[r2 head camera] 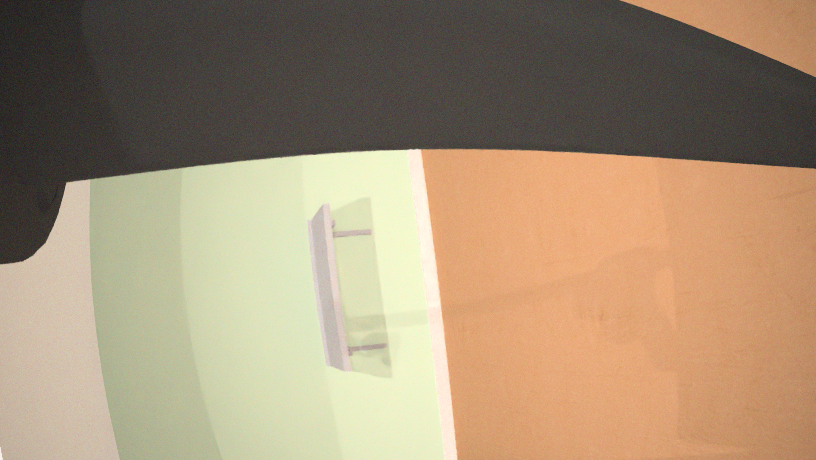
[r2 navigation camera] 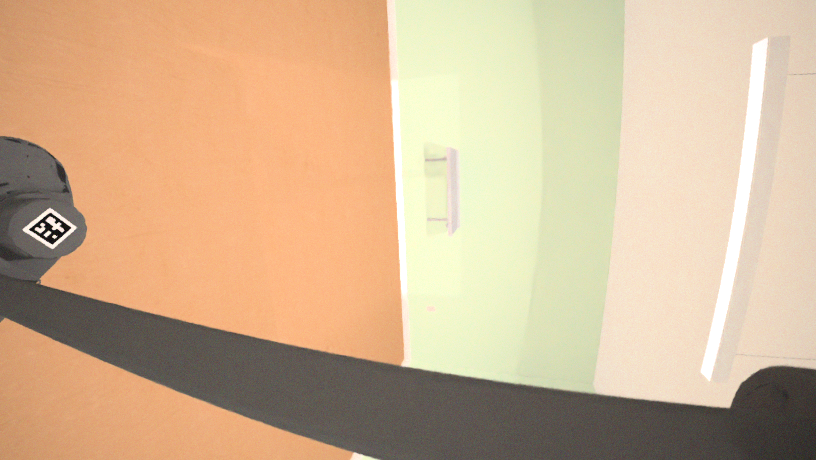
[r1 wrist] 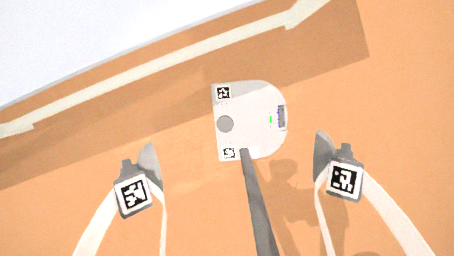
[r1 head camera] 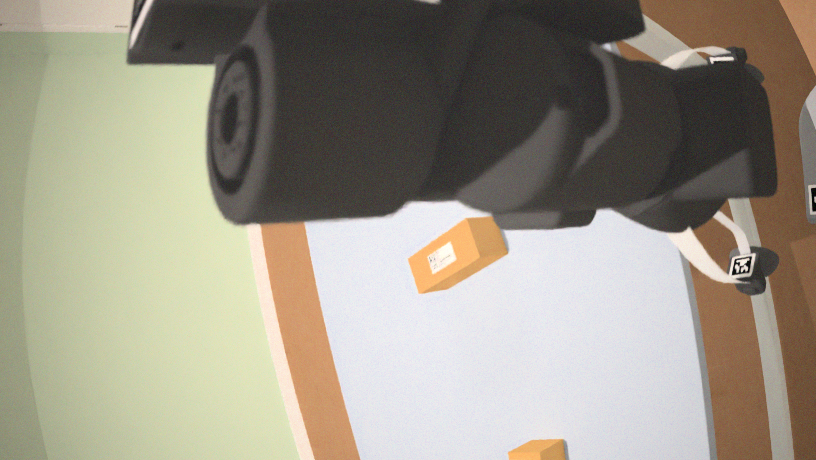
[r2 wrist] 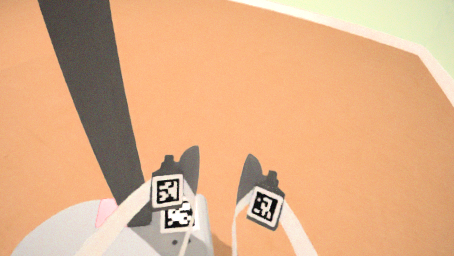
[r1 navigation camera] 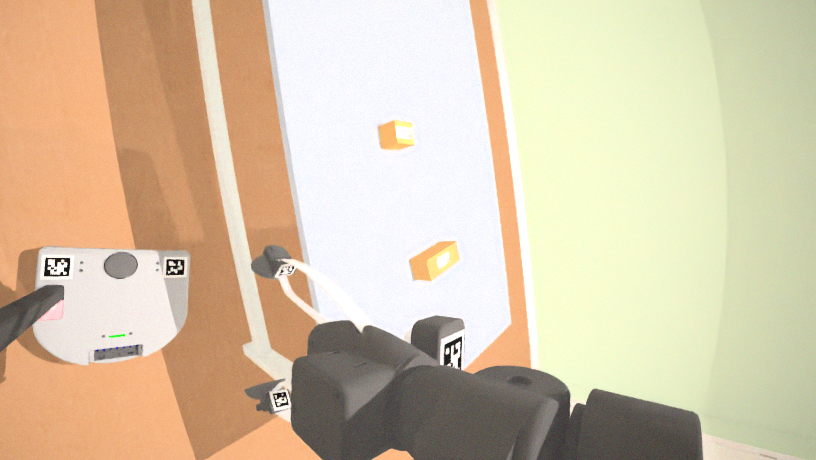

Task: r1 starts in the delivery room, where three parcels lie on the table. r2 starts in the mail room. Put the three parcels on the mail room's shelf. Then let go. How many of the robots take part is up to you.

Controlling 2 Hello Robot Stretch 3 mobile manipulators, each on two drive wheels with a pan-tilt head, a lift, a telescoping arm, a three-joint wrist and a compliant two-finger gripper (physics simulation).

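Note:
In r1's head and navigation views one orange parcel with a white label [r1 head camera: 457, 257] [r1 navigation camera: 434, 261] lies on the pale blue table [r1 head camera: 514, 354] [r1 navigation camera: 388, 194] [r1 wrist: 60, 50], near my r1 wrist. A second orange parcel [r1 head camera: 537, 450] [r1 navigation camera: 396, 135] lies farther along it. The third parcel does not show. My r1 gripper [r1 head camera: 740, 162] [r1 navigation camera: 269, 328] [r1 wrist: 236, 156] is open, with no parcel between its fingers, beside the table's long edge. The grey shelf [r2 head camera: 328, 285] [r2 navigation camera: 453, 191] is on the green wall; no parcel shows on it. My r2 gripper [r2 wrist: 220, 172] is open, its fingers a small gap apart.
My r1 base [r1 navigation camera: 120, 302] [r1 wrist: 250, 120] stands beside the table, its front near the table's shadow. A pale green wall [r1 head camera: 142, 285] [r1 navigation camera: 617, 200] runs behind the table. In r2's views the dark arm or mast [r2 head camera: 400, 85] [r2 navigation camera: 285, 377] [r2 wrist: 95, 100] crosses the picture.

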